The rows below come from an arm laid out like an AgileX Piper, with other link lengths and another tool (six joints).
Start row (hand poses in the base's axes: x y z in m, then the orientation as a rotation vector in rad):
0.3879, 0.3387, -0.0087, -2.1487, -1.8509, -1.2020
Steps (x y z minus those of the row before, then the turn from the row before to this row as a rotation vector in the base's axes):
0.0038, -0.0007, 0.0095, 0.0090, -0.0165, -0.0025
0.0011, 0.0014, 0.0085, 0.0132, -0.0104, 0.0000
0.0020, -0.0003, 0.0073, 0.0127, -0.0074, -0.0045
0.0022, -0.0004, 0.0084, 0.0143, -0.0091, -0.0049
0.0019, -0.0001, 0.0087, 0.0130, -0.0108, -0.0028
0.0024, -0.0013, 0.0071, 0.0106, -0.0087, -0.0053
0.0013, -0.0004, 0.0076, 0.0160, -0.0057, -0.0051
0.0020, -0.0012, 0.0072, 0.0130, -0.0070, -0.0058
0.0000, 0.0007, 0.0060, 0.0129, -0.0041, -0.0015
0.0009, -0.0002, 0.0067, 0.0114, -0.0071, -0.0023
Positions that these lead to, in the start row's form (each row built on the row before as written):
0.3917, 0.3380, 0.0008, -2.1436, -1.8461, -1.2299
0.3928, 0.3394, 0.0093, -2.1346, -1.8367, -1.2520
0.3948, 0.3391, 0.0166, -2.1318, -1.8228, -1.2707
0.3970, 0.3387, 0.0250, -2.1281, -1.8075, -1.2926
0.3989, 0.3386, 0.0337, -2.1220, -1.7958, -1.3153
0.4013, 0.3373, 0.0408, -2.1205, -1.7836, -1.3343
0.4026, 0.3369, 0.0484, -2.1167, -1.7647, -1.3525
0.4046, 0.3357, 0.0556, -2.1148, -1.7488, -1.3707
0.4046, 0.3364, 0.0616, -2.1087, -1.7354, -1.3839
0.4055, 0.3362, 0.0683, -2.1032, -1.7240, -1.4002

